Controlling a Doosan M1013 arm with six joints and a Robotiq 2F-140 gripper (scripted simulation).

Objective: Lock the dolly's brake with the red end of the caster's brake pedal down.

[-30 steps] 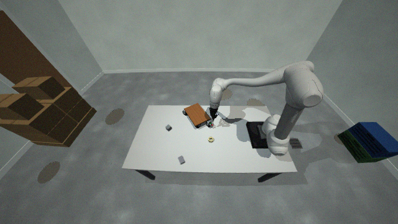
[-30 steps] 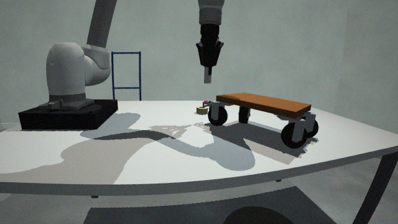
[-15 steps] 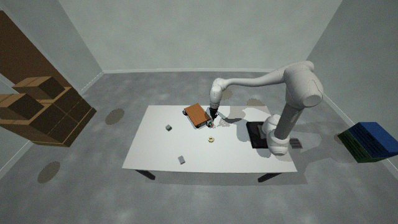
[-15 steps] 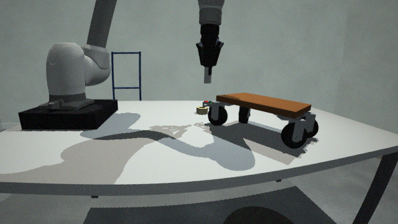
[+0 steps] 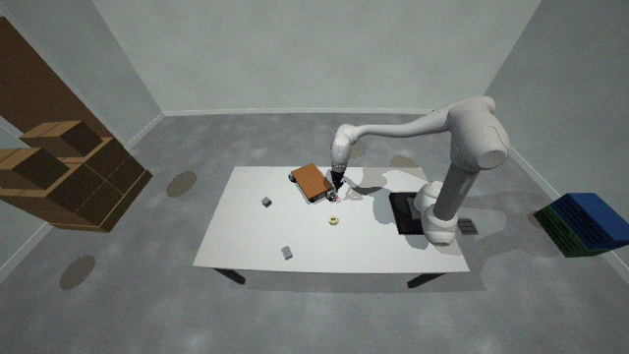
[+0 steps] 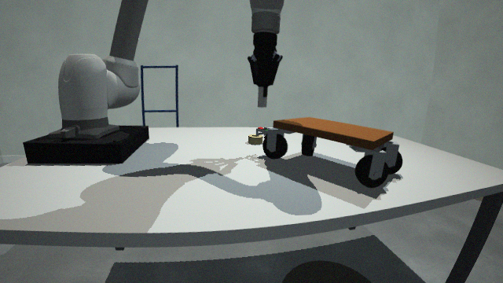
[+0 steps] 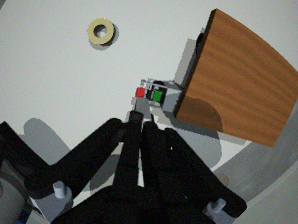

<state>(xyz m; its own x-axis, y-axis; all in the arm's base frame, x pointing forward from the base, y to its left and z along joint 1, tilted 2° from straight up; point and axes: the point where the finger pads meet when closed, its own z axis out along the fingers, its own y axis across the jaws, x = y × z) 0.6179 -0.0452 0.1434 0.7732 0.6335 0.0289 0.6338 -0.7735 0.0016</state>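
Right now my hand is 11 cm above the brake pedal, 1 cm to the left of it and 1 cm short of it.
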